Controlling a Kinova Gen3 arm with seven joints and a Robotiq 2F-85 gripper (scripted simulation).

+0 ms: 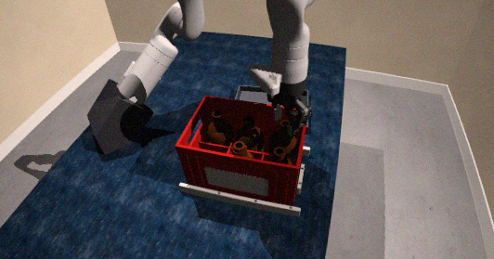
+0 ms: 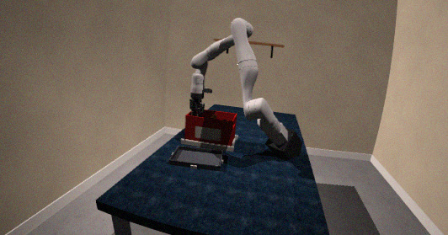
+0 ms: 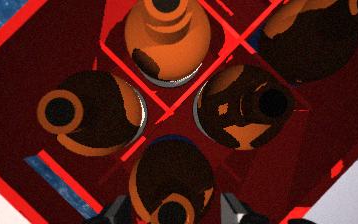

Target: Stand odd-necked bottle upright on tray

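The crate is 80 mm below my hand, 70 mm to the right of it and 60 mm behind it. Round my hand: grey tray 180 mm to the left, 150 mm below, 150 mm behind.
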